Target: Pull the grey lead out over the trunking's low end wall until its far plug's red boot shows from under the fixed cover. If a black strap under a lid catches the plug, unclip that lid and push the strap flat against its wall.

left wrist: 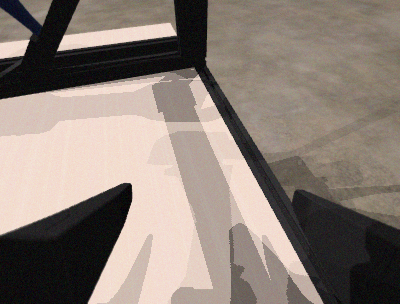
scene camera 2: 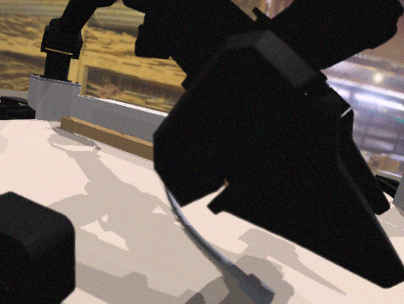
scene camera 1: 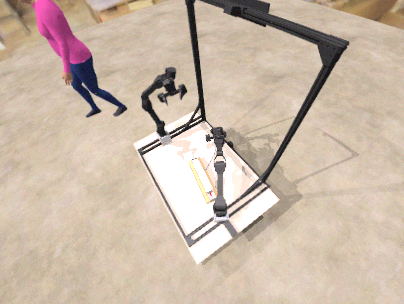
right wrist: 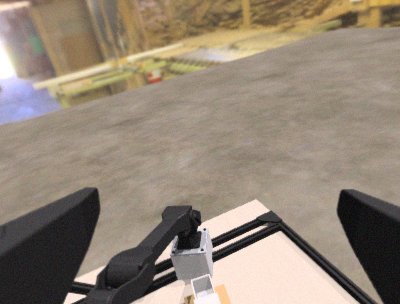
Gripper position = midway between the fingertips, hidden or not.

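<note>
A grey trunking (scene camera 2: 131, 135) is visible. My left gripper (left wrist: 213, 194) is open and holds nothing. My right gripper (right wrist: 219, 199) is open and holds nothing.
</note>
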